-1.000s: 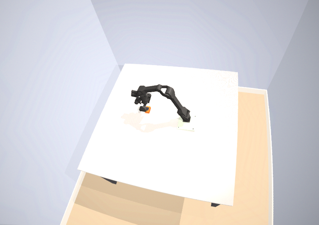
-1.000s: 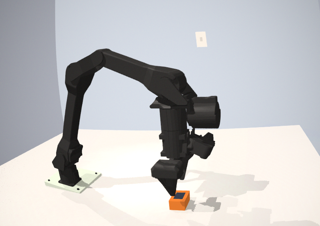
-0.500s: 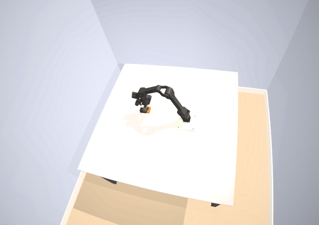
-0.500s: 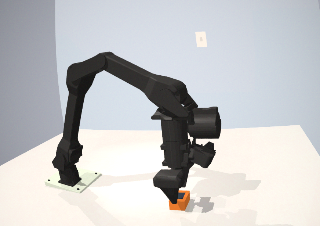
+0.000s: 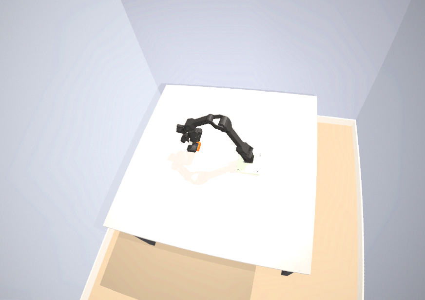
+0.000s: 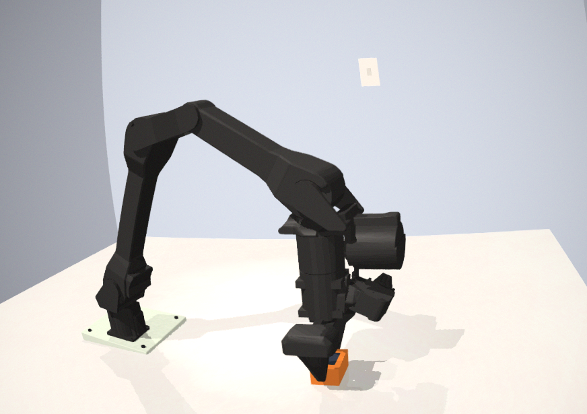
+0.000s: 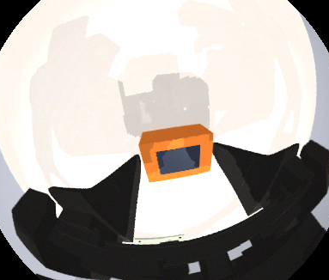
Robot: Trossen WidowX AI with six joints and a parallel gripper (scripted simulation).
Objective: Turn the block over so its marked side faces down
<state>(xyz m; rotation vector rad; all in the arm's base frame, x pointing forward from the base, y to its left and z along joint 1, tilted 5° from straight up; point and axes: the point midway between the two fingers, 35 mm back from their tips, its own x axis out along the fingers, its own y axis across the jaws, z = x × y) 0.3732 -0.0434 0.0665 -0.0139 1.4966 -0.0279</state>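
The orange block is 1 cm above my gripper tip.
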